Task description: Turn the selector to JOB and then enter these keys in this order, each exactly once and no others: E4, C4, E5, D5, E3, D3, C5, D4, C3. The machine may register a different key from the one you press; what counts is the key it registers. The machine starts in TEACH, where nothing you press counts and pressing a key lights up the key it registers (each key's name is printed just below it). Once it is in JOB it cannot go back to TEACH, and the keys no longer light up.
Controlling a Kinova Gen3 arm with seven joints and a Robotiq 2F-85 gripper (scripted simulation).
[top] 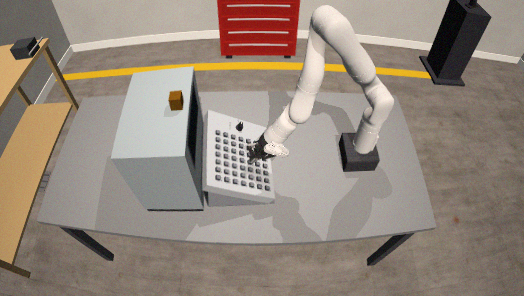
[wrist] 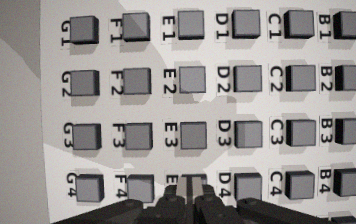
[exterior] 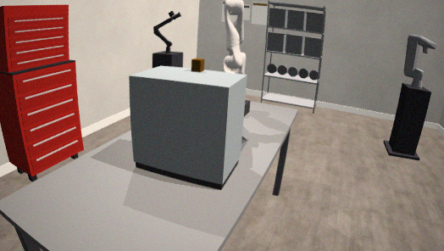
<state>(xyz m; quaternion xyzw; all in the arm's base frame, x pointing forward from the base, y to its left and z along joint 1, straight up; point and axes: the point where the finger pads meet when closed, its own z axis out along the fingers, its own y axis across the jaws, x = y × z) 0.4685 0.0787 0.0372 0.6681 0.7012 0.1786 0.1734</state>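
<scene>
The key D4 is 5 cm ahead of my hand. From my hand the other things lie so: key C4 (7 cm ahead, 1 cm above); keypad (7 cm ahead, 4 cm to the right, 4 cm below); key (7 cm ahead, 4 cm to the left, 1 cm above).
</scene>
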